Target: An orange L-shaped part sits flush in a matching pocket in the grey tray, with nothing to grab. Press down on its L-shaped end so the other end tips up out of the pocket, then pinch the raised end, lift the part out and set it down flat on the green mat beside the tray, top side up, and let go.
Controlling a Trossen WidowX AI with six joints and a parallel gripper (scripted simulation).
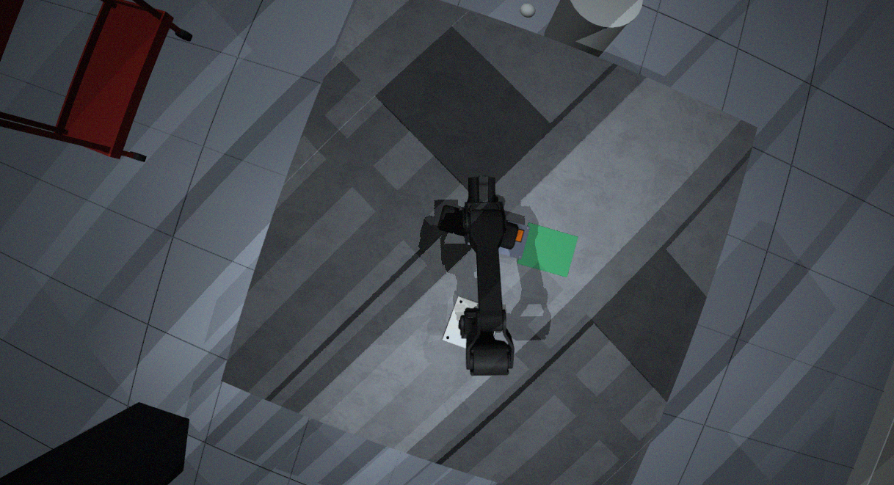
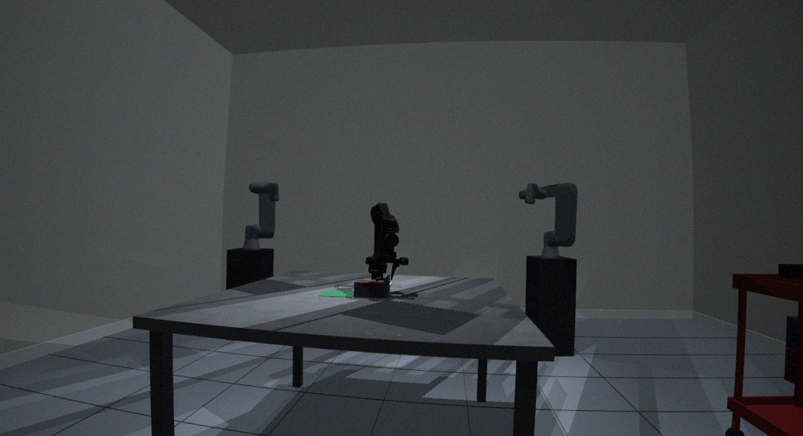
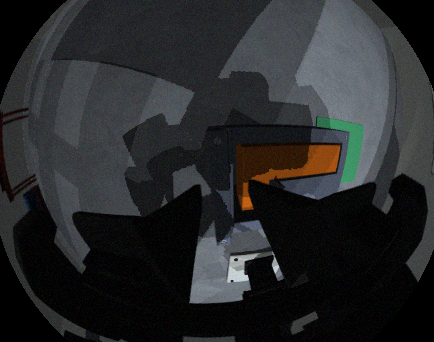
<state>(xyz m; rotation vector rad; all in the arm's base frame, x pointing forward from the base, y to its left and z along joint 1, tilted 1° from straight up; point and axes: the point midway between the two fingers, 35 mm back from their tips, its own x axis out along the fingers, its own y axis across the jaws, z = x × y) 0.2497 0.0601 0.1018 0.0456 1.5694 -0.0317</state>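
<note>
My gripper tip is 6 cm to the left of the orange L-shaped part and 2 cm above it. Round my gripper tip: mat (22 cm to the right, 9 cm below, 1 cm behind).
</note>
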